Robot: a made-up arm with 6 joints. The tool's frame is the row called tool.
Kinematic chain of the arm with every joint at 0, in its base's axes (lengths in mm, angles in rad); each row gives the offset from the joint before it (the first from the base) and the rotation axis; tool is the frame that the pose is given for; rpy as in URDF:
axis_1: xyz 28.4 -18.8 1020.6 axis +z
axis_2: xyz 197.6 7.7 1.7 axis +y
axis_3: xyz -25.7 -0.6 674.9 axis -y
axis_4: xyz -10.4 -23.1 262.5 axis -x
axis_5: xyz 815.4 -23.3 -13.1 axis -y
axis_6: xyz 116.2 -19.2 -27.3 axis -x
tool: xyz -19.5 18 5.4 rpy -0.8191 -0.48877 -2.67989
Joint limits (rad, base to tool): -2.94..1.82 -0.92..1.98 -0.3..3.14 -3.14..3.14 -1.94..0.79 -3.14..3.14
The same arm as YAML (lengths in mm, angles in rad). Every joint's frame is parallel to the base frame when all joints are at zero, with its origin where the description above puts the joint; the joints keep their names.
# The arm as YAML. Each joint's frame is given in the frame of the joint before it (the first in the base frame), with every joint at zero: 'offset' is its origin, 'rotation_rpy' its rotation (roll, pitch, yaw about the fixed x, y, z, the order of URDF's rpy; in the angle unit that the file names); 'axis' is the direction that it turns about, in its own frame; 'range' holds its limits. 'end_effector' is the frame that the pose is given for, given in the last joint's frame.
length_unit: mm
angle_unit: rad
chain:
  - id: axis_1
    offset: [28.4, -18.8, 1020.6]
    rotation_rpy: [0.0, 0.0, 0.0]
    axis: [0.0, 0.0, 1.0]
    range: [-2.94, 1.82]
  - id: axis_2
    offset: [197.6, 7.7, 1.7]
    rotation_rpy: [0.0, 0.0, 0.0]
    axis: [0.0, 1.0, 0.0]
    range: [-0.92, 1.98]
  - id: axis_3
    offset: [-25.7, -0.6, 674.9]
    rotation_rpy: [0.0, 0.0, 0.0]
    axis: [0.0, -1.0, 0.0]
    range: [-0.3, 3.14]
  - id: axis_4
    offset: [-10.4, -23.1, 262.5]
    rotation_rpy: [0.0, 0.0, 0.0]
    axis: [-1.0, 0.0, 0.0]
    range: [-3.14, 3.14]
  - id: axis_5
    offset: [815.4, -23.3, -13.1]
    rotation_rpy: [0.0, 0.0, 0.0]
    axis: [0.0, -1.0, 0.0]
    range: [-1.94, 0.79]
  - id: axis_6
    offset: [116.2, -19.2, -27.3]
    rotation_rpy: [0.0, 0.0, 0.0]
    axis: [-1.0, 0.0, 0.0]
    range: [-3.14, 3.14]
end_effector:
  offset: [-19.5, 18.0, 5.4]
  rotation_rpy: [-0.8191, -0.4888, -2.6799]

